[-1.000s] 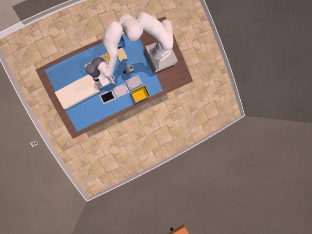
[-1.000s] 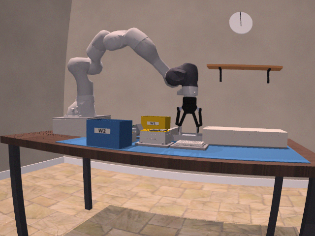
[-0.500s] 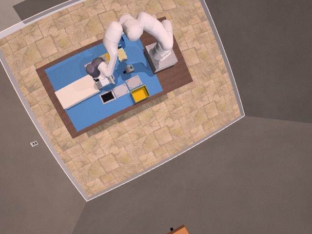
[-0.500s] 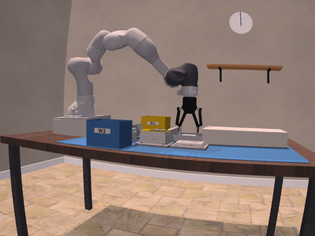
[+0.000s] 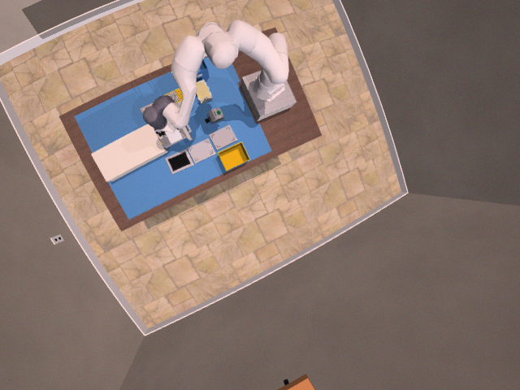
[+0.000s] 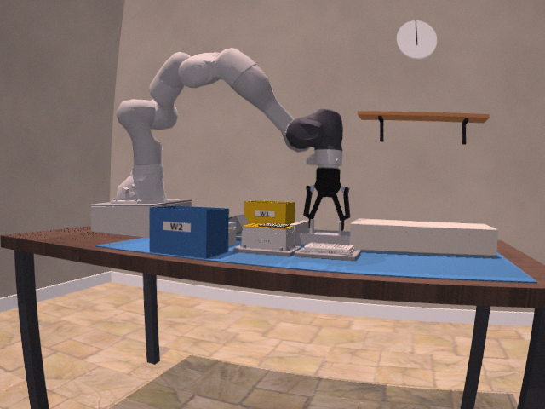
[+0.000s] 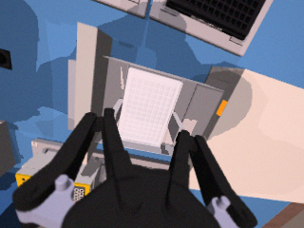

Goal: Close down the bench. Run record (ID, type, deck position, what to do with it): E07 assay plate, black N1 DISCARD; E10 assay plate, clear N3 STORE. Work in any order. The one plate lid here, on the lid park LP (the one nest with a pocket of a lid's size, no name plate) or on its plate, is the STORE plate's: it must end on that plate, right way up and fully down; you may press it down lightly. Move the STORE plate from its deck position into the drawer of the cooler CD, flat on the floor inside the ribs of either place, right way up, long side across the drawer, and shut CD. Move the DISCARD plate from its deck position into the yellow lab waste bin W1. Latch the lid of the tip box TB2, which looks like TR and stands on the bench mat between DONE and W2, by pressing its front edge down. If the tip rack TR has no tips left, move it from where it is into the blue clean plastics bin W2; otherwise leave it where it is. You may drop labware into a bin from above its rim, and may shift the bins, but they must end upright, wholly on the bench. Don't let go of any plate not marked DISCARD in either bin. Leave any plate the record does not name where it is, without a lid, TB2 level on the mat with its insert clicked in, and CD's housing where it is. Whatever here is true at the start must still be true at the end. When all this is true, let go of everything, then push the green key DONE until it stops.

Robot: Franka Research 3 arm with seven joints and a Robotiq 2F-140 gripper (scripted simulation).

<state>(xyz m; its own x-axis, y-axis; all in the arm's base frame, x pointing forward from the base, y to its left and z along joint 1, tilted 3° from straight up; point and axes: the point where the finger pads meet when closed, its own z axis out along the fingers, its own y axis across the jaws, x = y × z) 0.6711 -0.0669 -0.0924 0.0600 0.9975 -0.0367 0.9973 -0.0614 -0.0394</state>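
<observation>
Right now my hand is 10 mm above the white plate lid. Also, from my hand: clear plate: 30 mm ahead, 190 mm to the right, 20 mm below; drawer: 40 mm ahead, 20 mm below; cooler CD: 170 mm ahead, 10 mm to the right, 10 mm below.
</observation>
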